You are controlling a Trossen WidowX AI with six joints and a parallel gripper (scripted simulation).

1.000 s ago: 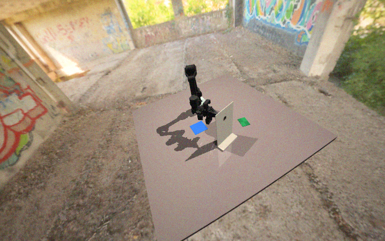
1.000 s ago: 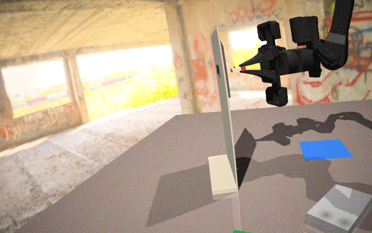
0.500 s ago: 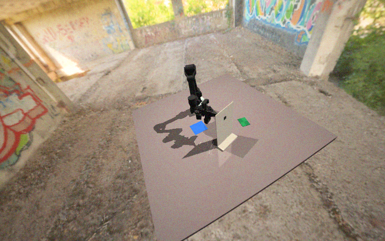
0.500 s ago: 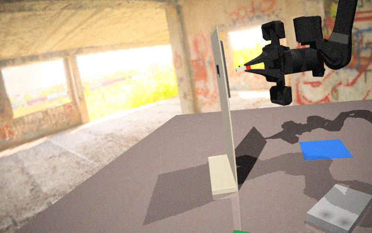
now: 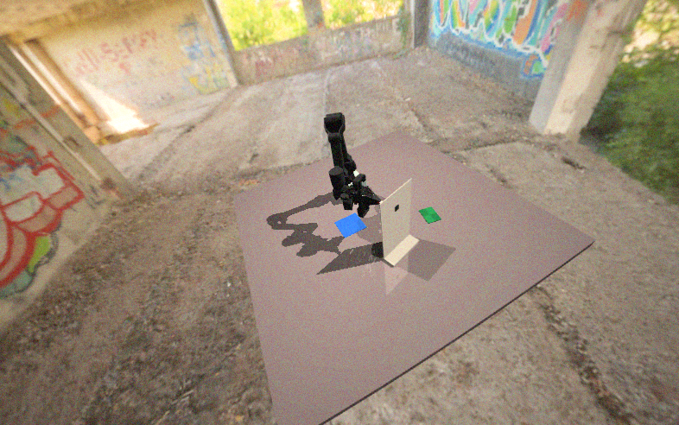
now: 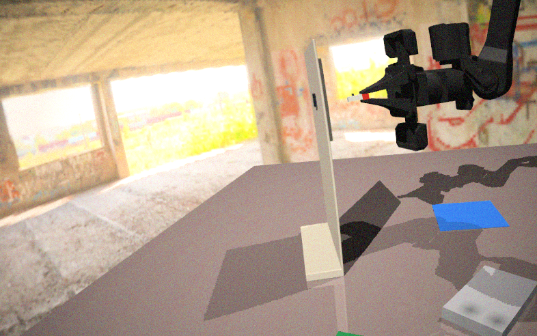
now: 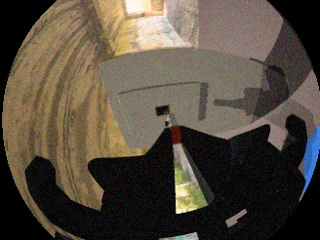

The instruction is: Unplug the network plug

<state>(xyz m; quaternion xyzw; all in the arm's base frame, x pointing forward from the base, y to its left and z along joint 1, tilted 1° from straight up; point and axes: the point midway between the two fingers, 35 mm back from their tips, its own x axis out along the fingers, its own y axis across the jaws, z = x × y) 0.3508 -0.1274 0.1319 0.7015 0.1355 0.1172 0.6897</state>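
Right now my gripper tip is 19 cm past the blue marked square, 5 cm to the left of it and 23 cm above it. Also, from my gripper tip: upright cream panel 7 cm ahead, 2 cm to the left, 9 cm below; network plug 1 cm ahead; flat pale grey block 11 cm behind, 20 cm to the left, 23 cm below.
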